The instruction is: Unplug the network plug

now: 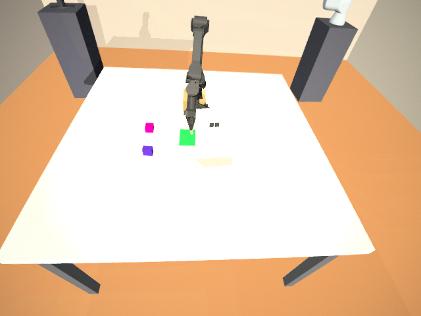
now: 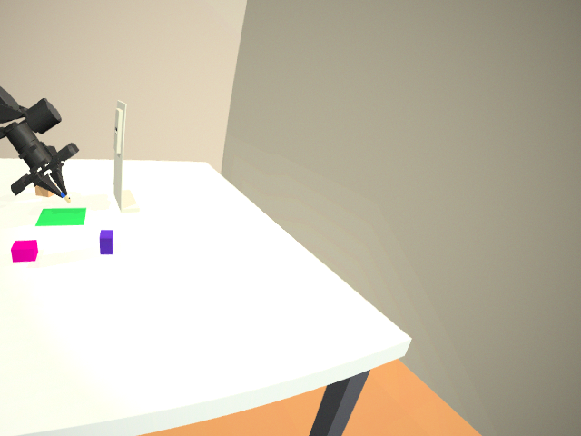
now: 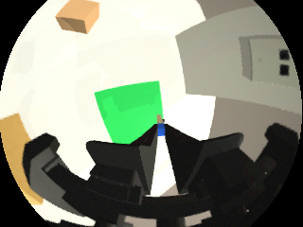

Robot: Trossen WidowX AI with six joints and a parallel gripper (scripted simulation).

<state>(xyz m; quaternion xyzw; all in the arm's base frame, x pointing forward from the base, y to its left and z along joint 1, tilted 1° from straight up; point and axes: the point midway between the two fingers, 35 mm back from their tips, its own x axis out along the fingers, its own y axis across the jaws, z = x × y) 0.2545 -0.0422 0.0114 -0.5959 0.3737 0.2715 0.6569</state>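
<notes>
Now: gripper tip 1 cm past the green marked square and 5 cm above it. The rest, counted from my gripper tip: network plug: right at my gripper tip; then upright panel: 15 cm ahead, 9 cm to the left, 8 cm above.
</notes>
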